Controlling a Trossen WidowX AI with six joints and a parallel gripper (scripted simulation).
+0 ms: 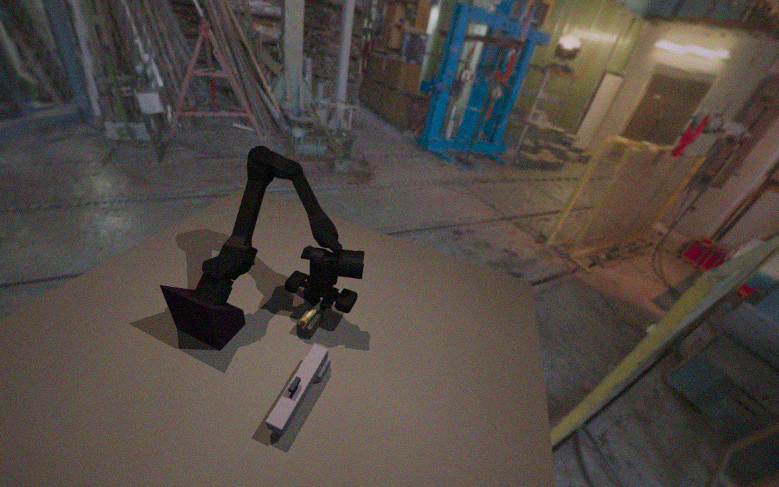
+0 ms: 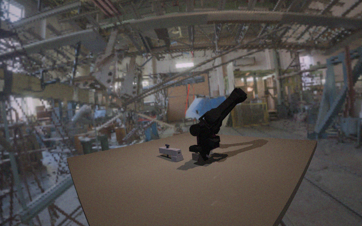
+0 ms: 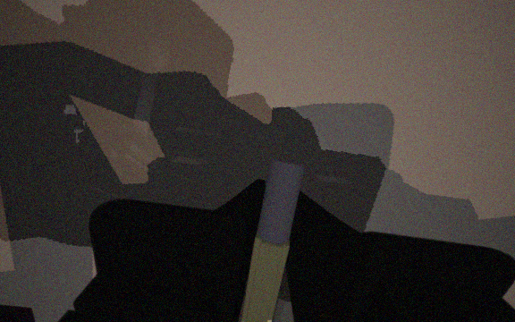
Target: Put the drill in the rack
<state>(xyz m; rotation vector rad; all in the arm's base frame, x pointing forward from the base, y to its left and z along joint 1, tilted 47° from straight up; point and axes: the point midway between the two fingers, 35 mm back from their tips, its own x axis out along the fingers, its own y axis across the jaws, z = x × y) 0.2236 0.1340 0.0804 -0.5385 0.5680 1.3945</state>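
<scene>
My gripper tip is now 4 cm to the left of the drill and 4 cm below it. The rest, counted from my gripper tip: dark key: 25 cm to the right, 6 cm ahead, 5 cm above; light-grey holder block: 22 cm to the right, 6 cm ahead, 3 cm above; rack: 5 cm to the right, 1 cm behind, 1 cm above.
</scene>
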